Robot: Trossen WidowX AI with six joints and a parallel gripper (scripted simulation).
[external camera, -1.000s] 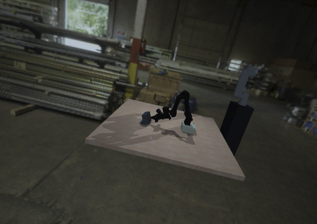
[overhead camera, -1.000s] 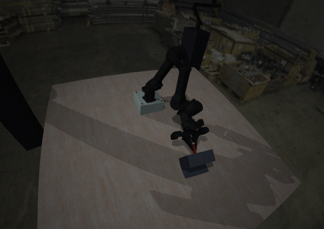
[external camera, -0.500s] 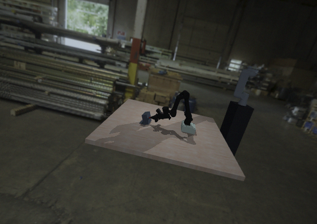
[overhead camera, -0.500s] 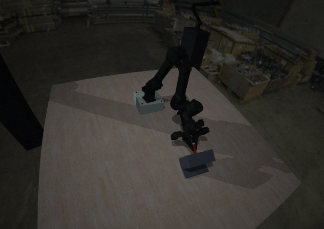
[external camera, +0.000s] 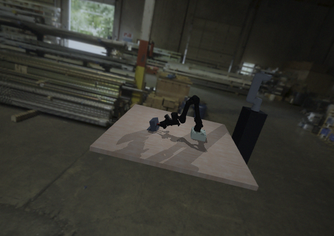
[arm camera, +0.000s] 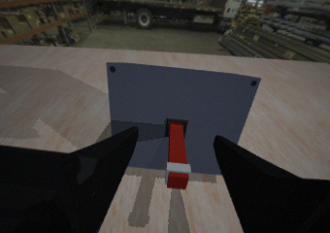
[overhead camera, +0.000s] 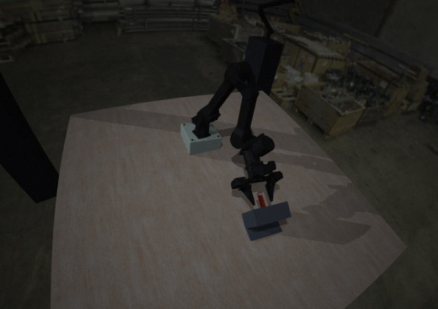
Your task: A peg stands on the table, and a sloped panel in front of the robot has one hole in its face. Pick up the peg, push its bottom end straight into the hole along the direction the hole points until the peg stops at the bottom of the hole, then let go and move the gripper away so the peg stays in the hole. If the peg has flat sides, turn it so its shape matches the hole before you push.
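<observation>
Right now my gripper tip is 2 cm past the red square peg and 1 cm to the right of it. Also, from my gripper tip: sloped panel (4 cm ahead, 2 cm below, 1 cm to the right).
</observation>
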